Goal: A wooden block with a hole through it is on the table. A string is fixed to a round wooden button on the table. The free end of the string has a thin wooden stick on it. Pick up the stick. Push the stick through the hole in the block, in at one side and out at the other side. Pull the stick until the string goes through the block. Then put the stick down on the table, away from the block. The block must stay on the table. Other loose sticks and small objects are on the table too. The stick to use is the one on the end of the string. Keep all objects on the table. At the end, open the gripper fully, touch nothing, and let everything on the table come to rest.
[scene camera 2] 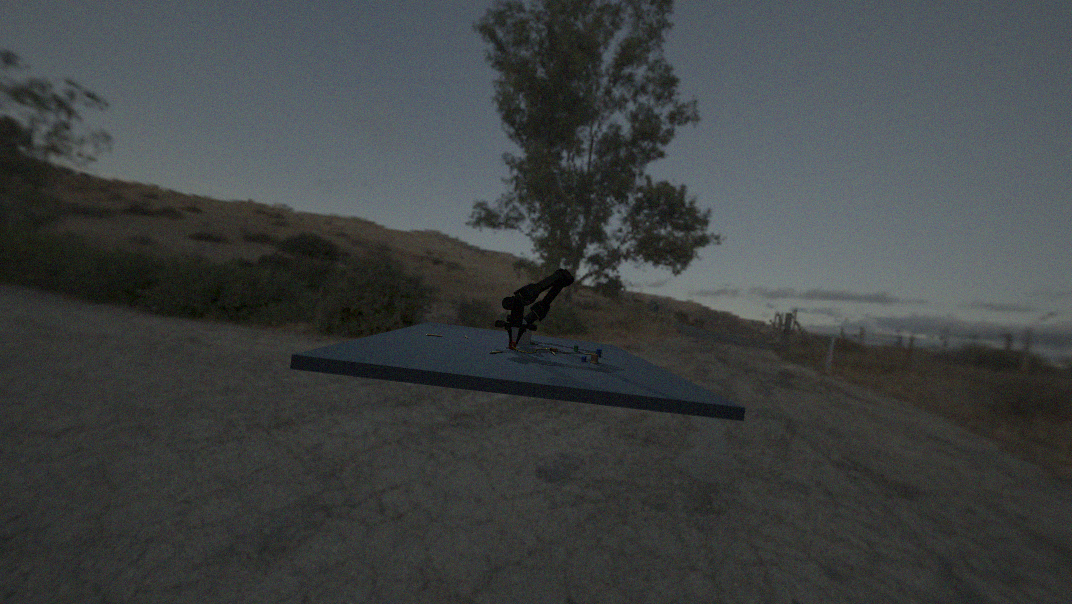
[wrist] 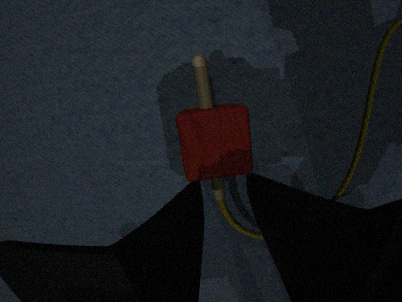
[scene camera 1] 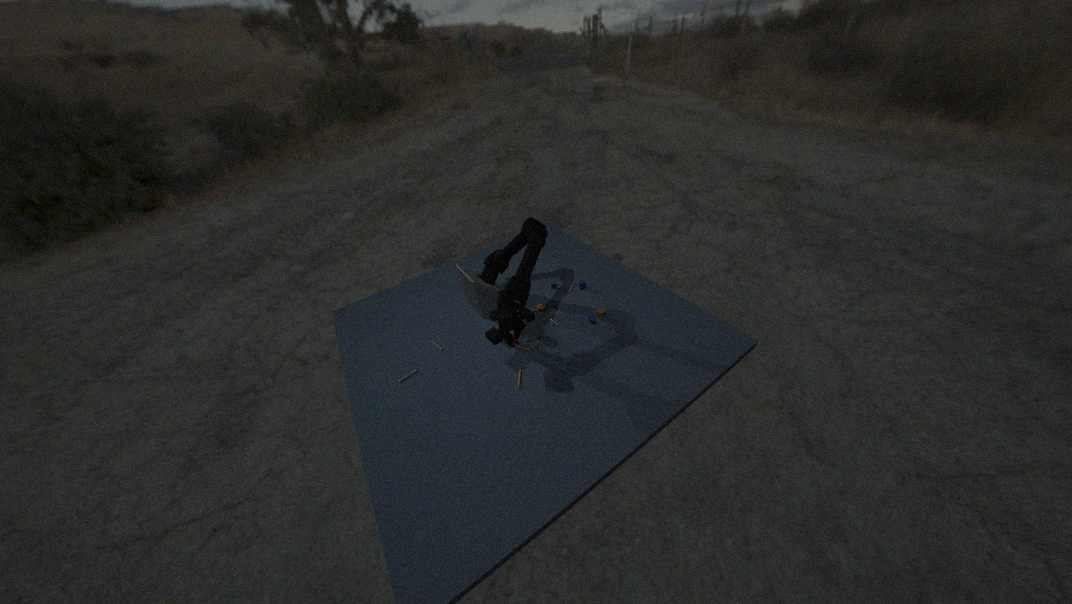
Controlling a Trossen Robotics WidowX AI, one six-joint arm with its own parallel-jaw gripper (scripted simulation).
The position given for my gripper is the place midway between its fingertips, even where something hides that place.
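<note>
Through the wrist camera I can see a thin wooden stick (wrist: 200, 69) and a red block (wrist: 215, 142), and my gripper (wrist: 223, 185) is there too.
</note>
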